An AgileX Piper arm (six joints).
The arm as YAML. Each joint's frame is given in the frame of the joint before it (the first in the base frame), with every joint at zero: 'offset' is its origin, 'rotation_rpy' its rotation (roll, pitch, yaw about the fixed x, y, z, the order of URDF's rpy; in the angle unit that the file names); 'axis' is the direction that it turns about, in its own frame. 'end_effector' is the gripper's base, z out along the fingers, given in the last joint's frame.
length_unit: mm
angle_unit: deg
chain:
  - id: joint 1
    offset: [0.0, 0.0, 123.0]
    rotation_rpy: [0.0, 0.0, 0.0]
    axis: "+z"
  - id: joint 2
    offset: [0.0, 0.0, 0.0]
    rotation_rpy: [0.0, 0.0, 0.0]
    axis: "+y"
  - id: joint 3
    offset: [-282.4, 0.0, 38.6]
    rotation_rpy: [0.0, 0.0, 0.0]
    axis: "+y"
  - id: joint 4
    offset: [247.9, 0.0, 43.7]
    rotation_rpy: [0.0, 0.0, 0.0]
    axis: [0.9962, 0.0, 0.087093]
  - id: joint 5
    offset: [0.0, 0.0, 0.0]
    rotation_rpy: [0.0, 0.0, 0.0]
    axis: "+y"
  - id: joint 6
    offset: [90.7, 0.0, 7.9]
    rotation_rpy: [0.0, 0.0, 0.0]
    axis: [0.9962, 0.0, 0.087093]
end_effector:
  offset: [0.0, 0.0, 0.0]
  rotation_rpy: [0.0, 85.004, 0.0]
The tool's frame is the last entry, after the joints.
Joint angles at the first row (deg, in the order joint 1, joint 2, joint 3, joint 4, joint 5, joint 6):
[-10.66, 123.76, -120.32, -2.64, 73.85, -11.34]
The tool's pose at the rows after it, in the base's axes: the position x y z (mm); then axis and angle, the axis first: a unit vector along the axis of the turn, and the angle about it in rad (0 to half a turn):
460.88 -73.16 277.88 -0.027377 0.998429 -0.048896 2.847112
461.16 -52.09 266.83 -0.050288 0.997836 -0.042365 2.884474
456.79 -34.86 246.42 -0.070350 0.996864 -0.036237 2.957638
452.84 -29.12 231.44 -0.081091 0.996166 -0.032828 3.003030
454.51 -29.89 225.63 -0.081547 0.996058 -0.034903 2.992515
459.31 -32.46 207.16 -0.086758 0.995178 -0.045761 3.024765
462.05 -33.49 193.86 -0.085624 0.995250 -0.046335 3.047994
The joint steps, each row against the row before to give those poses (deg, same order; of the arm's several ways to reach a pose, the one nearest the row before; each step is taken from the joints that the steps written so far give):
[2.12, 0.00, 0.11, 0.06, 0.00, 0.00]
[2.58, 0.00, 2.29, 0.00, 0.00, 0.00]
[2.12, 0.00, 4.30, -0.17, 0.00, -0.06]
[0.69, 0.06, 3.15, 0.00, -0.57, -0.46]
[-0.06, 0.28, 0.86, -0.17, -1.78, 0.00]
[0.00, 2.35, 0.00, -1.55, -0.68, -0.11]
[-0.06, 1.66, 0.00, -0.29, -0.35, 0.22]

